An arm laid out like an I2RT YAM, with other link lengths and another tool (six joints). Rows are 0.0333 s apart.
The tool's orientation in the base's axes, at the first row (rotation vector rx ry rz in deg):
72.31, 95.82, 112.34
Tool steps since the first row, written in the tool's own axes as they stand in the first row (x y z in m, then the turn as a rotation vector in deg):
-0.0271, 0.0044, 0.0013, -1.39, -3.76, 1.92
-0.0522, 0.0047, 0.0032, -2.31, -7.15, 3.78
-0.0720, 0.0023, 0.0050, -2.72, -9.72, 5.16
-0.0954, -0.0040, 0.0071, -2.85, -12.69, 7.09
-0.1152, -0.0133, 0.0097, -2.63, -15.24, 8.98
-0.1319, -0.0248, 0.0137, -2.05, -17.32, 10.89
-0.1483, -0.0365, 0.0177, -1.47, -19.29, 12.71
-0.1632, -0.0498, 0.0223, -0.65, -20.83, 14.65
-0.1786, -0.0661, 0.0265, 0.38, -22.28, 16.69
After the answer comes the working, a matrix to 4 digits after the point.
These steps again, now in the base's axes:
0.0182, -0.0191, -0.0078, 1.04, 1.43, -4.08
0.0343, -0.0351, -0.0185, 1.88, 3.04, -7.61
0.0465, -0.0468, -0.0294, 2.33, 4.44, -10.17
0.0597, -0.0596, -0.0453, 2.90, 6.51, -12.99
0.0702, -0.0687, -0.0623, 3.37, 8.67, -15.27
0.0793, -0.0742, -0.0801, 3.79, 10.95, -16.98
0.0881, -0.0793, -0.0979, 4.18, 13.14, -18.59
0.0960, -0.0825, -0.1166, 4.66, 15.45, -19.71
0.1029, -0.0855, -0.1381, 5.12, 17.94, -20.67

The tool's axes in the first row as the columns of a matrix, in the base's axes (rounded; the answer above uses it unrounded):
-0.5834, 0.3196, 0.7466
0.6869, -0.2964, 0.6636
0.4334, 0.9000, -0.0466

